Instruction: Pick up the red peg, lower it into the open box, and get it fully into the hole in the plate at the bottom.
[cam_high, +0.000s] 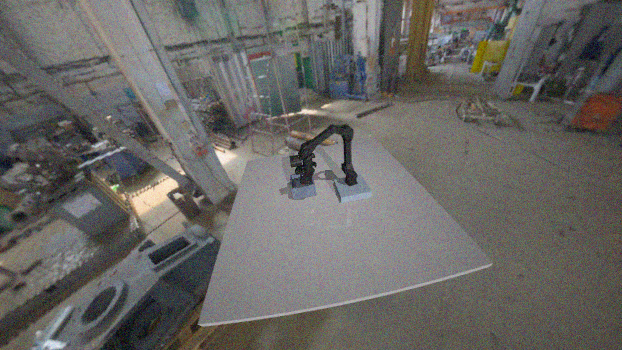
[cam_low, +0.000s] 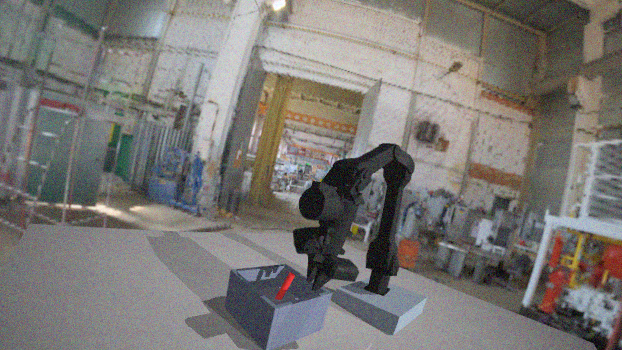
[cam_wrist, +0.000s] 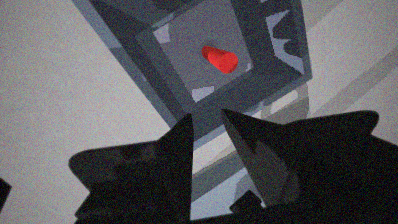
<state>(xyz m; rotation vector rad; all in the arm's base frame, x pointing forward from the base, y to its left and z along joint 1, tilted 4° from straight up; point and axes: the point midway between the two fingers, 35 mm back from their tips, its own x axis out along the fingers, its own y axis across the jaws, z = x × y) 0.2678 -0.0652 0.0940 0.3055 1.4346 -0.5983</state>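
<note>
My gripper tip is now 40 mm to the left of the red peg, 40 mm short of it and 20 mm above it. Also, from my gripper tip: plate 60 mm below, 50 mm to the right, 40 mm ahead; grey box 80 mm below, 50 mm to the right, 40 mm ahead.
</note>
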